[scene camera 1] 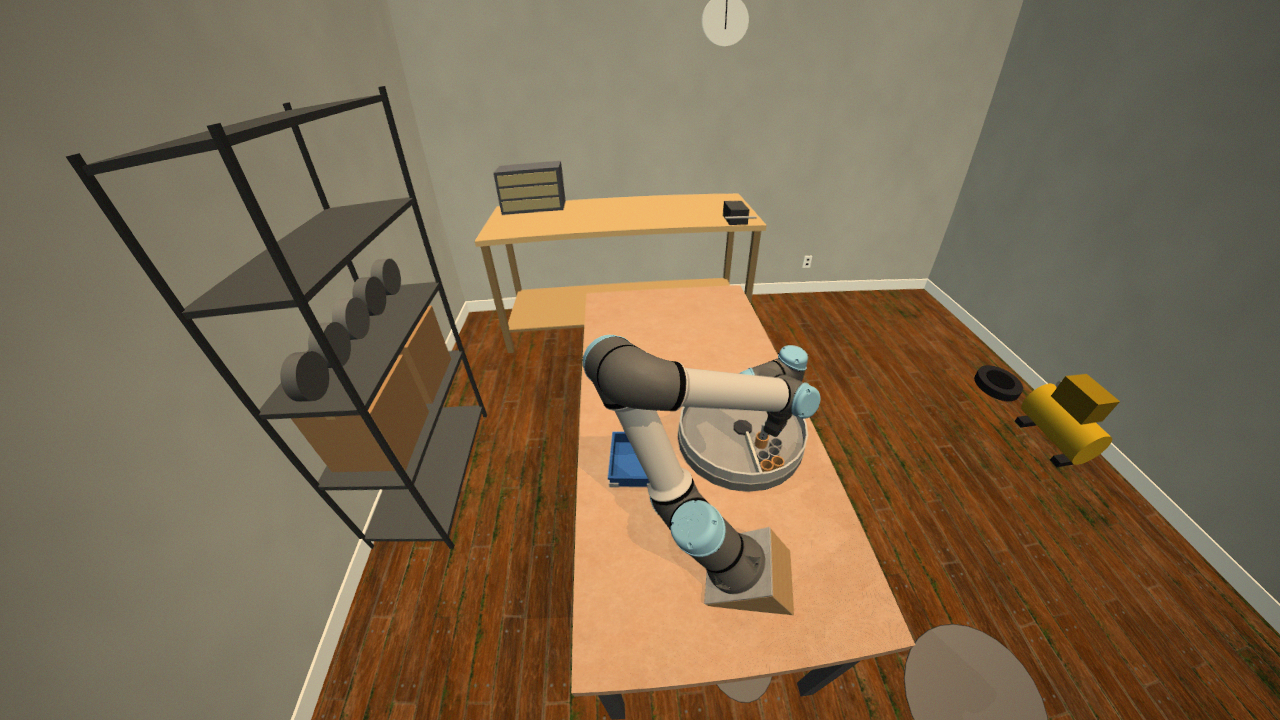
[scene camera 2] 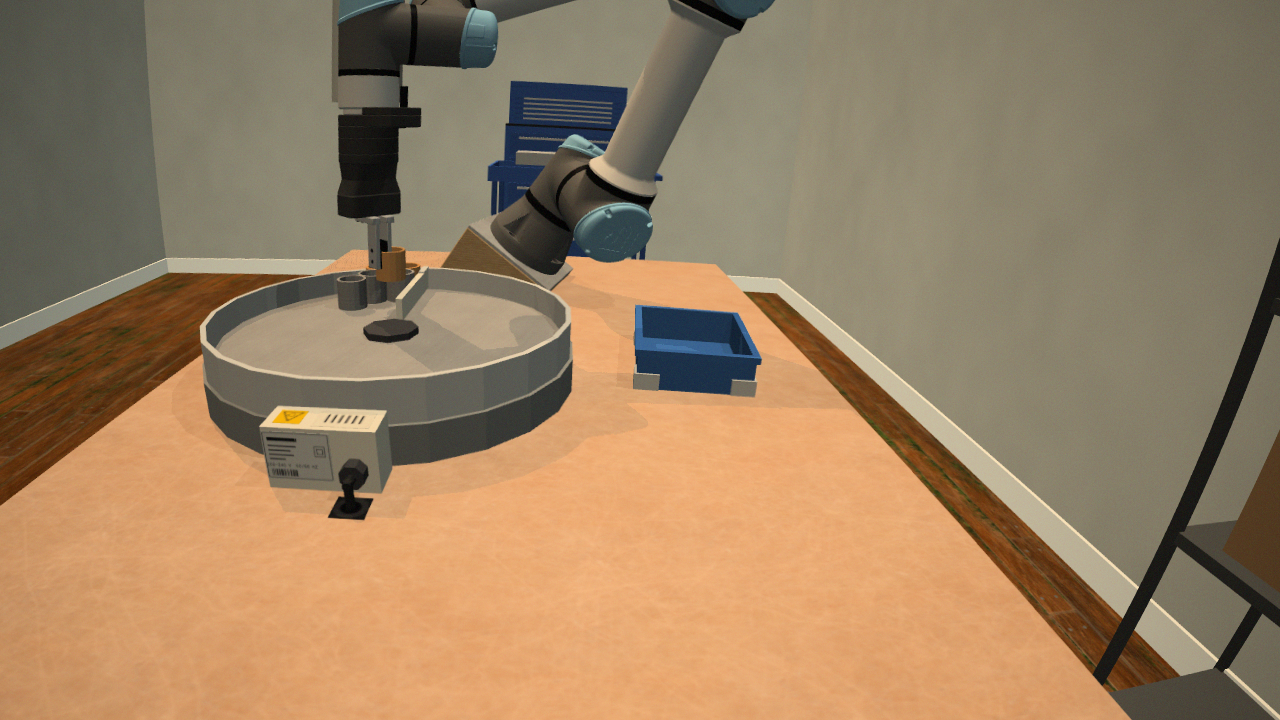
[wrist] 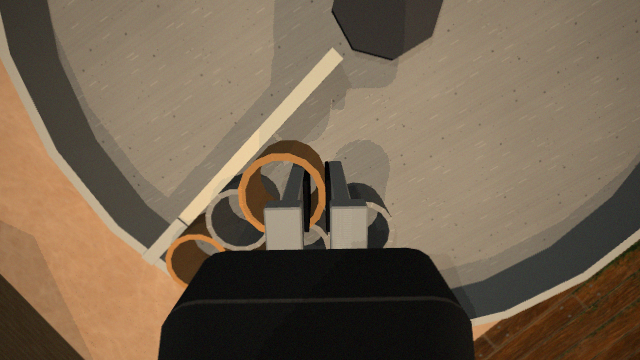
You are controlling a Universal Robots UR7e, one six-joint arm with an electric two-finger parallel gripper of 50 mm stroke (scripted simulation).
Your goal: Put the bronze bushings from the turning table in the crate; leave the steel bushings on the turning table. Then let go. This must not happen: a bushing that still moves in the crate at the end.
same spot on blue crate: [scene camera 2: 673,346] = [scene camera 1: 638,475]
